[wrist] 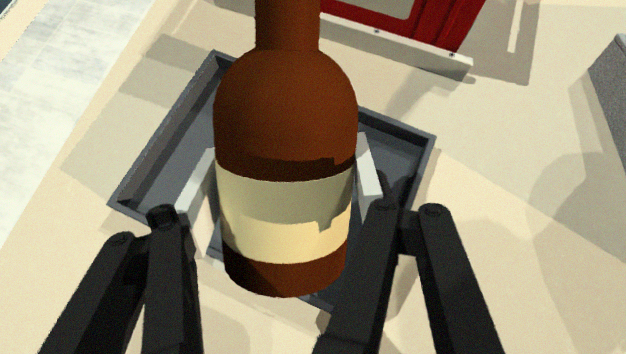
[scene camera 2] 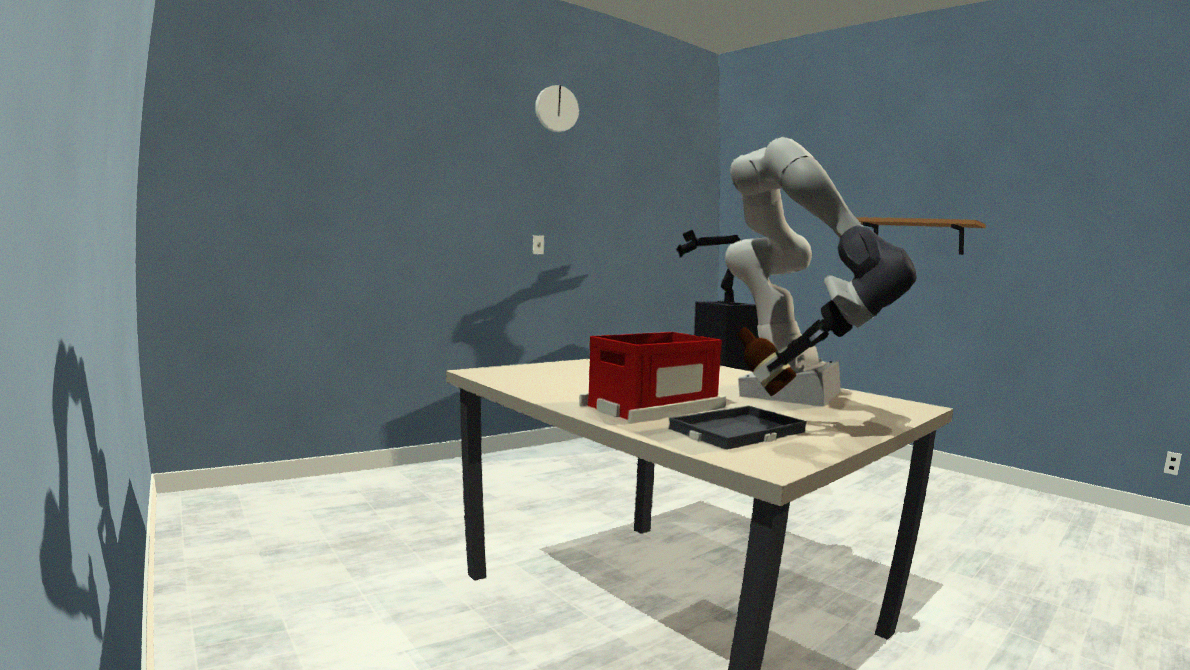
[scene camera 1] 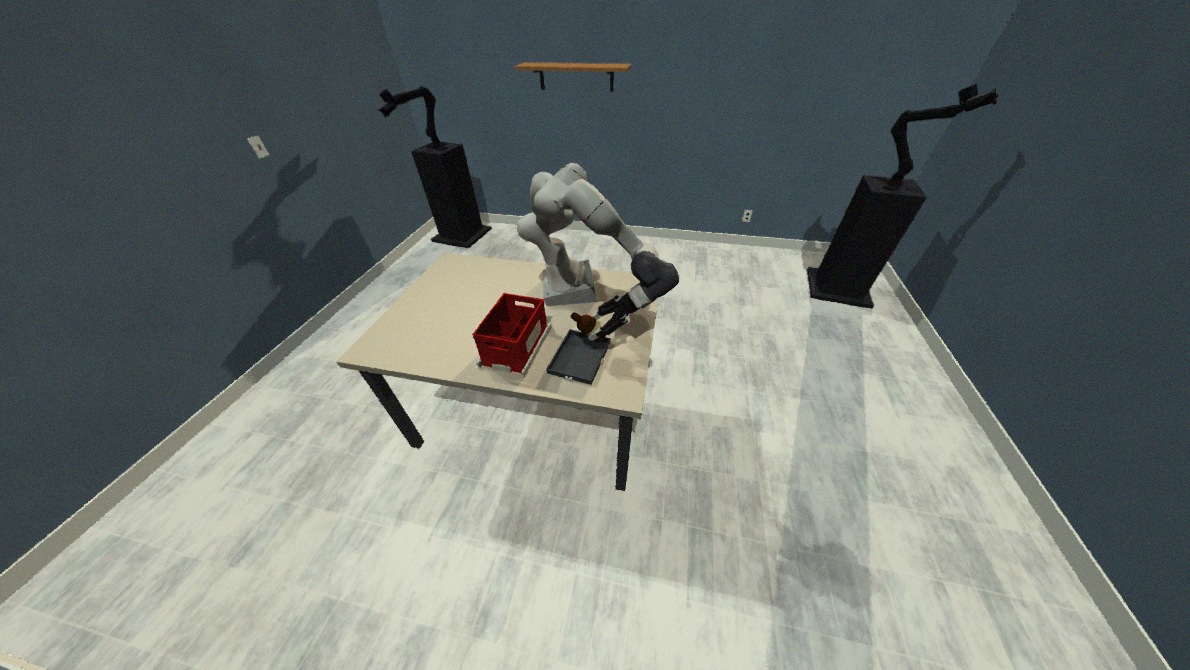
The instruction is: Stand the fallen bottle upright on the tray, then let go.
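The brown bottle (scene camera 1: 586,322) (scene camera 2: 758,347) (wrist: 285,115) with a cream label is held in the air, tilted, its neck up and leaning to the left in scene camera 2. My gripper (scene camera 1: 594,325) (scene camera 2: 770,372) (wrist: 287,160) is shut on it around the label, with one pale finger pad on each side. The arm reaches down at a slant. The dark grey tray (scene camera 1: 576,358) (scene camera 2: 736,426) (wrist: 395,155) lies flat on the table, below the bottle. In scene camera 2 the bottle's base is above the tray's back side. The exact gap is hard to tell.
The red crate (scene camera 1: 509,339) (scene camera 2: 653,374) (wrist: 450,27) stands beside the tray, with pale rails (scene camera 2: 678,408) (wrist: 400,47) along its foot. The robot's base (scene camera 1: 569,290) (scene camera 2: 782,389) (wrist: 612,75) is behind the tray on the wooden table (scene camera 1: 408,332) (scene camera 2: 532,378).
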